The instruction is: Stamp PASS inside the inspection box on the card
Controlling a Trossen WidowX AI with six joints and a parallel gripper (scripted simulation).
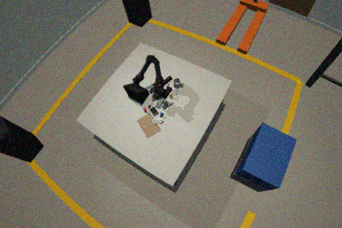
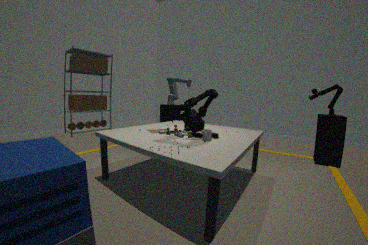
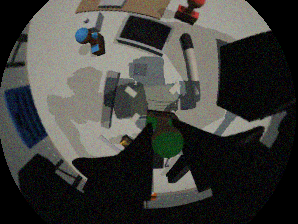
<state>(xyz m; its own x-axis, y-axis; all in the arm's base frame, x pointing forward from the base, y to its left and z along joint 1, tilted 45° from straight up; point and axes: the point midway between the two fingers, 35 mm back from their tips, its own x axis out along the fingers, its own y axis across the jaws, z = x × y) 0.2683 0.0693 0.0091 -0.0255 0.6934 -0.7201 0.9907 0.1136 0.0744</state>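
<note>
Right now the light cylinder is 6 cm behind my gripper tip, 10 cm to the right of it and 7 cm below it. From my gripper tip the other things lie so: blue stamp 11 cm ahead, 14 cm to the right, 6 cm below; green stamp right at my gripper tip; dark ink pad 2 cm ahead, 14 cm to the right, 7 cm below.
</note>
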